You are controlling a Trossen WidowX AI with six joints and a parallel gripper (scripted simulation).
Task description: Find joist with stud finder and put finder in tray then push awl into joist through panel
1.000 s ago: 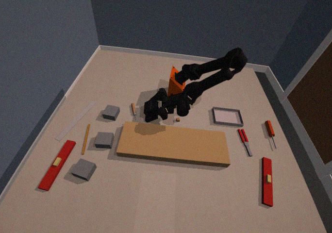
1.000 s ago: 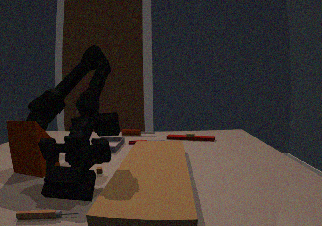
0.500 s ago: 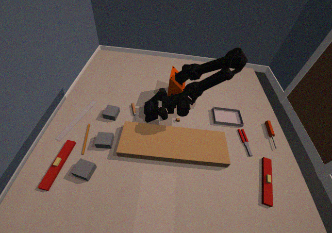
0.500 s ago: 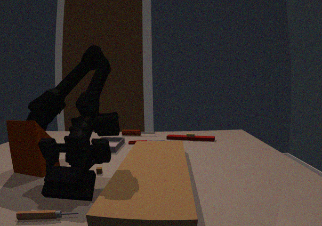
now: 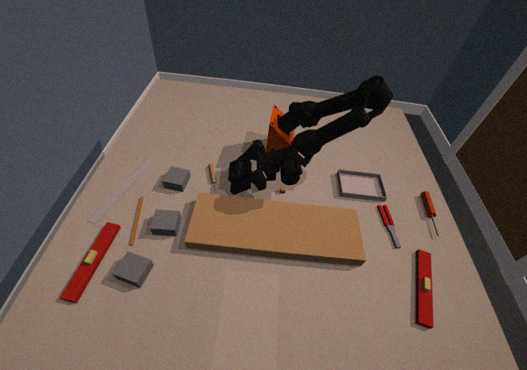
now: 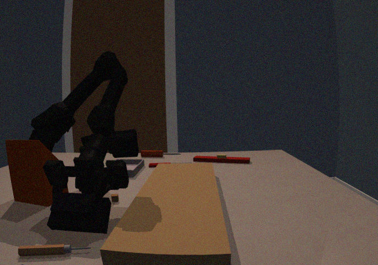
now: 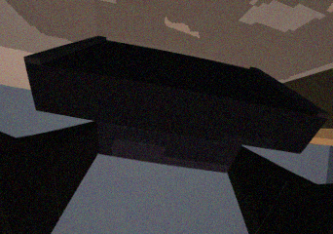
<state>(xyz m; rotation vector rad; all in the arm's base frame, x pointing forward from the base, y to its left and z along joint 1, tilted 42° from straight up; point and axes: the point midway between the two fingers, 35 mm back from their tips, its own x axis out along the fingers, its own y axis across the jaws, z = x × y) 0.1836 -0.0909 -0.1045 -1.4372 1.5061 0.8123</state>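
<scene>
The stud finder is 20 mm ahead of my gripper tip and 10 mm below it. Also, from my gripper tip: awl 80 mm to the right, 50 mm below; then pencil 300 mm to the right, 170 mm ahead, 60 mm below; then small cube 170 mm to the left, 50 mm below, 40 mm ahead.
</scene>
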